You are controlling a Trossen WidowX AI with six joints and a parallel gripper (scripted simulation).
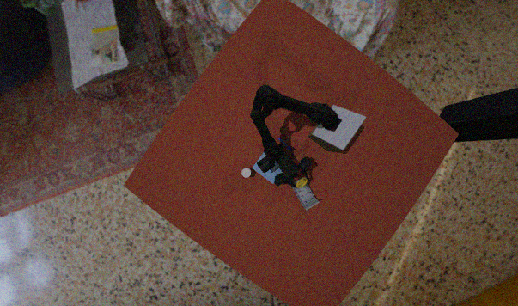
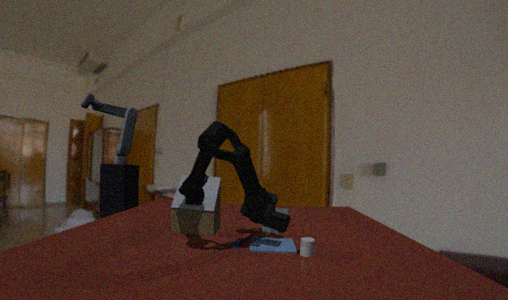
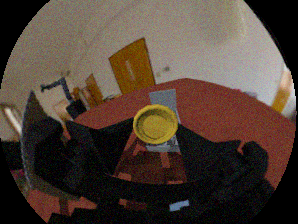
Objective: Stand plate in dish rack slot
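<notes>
My gripper tip is now 40 mm to the right of the grey dish rack, 40 mm above it and 30 mm short of it. Round my gripper tip: yellow plate 10 mm to the right; then blue spoon 170 mm to the right, 110 mm behind, 60 mm below; then light blue mat 170 mm to the right, 60 mm below, 10 mm ahead.
</notes>
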